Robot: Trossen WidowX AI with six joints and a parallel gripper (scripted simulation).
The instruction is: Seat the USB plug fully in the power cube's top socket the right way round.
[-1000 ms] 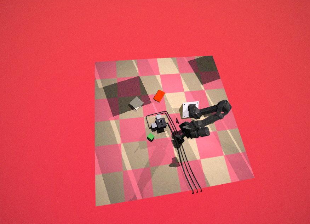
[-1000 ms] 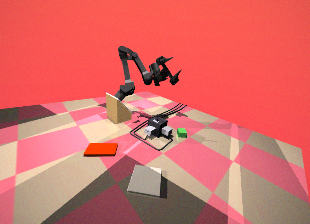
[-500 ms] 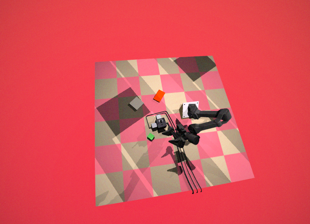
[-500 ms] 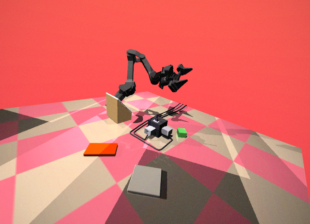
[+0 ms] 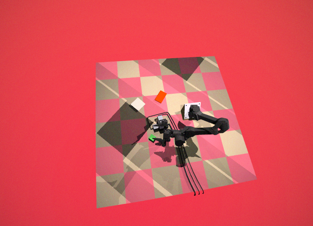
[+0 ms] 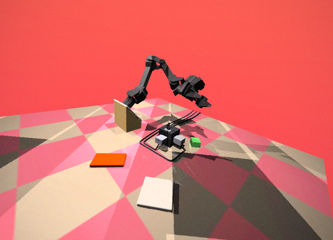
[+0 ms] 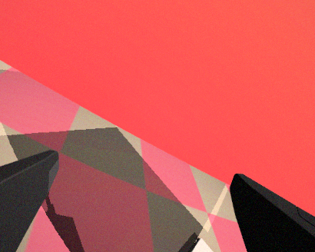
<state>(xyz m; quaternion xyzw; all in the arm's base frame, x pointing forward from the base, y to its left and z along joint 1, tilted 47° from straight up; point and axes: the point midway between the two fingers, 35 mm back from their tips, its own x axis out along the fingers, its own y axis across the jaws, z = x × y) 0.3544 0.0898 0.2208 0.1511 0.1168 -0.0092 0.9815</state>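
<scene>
The dark USB plug is 100 mm behind my gripper tip, 120 mm to the right of it and 140 mm below it. Round my gripper tip: metal-framed socket 100 mm behind, 120 mm to the right, 160 mm below; green block 10 mm behind, 220 mm below; white plate 100 mm ahead, 330 mm to the right, 230 mm below.
</scene>
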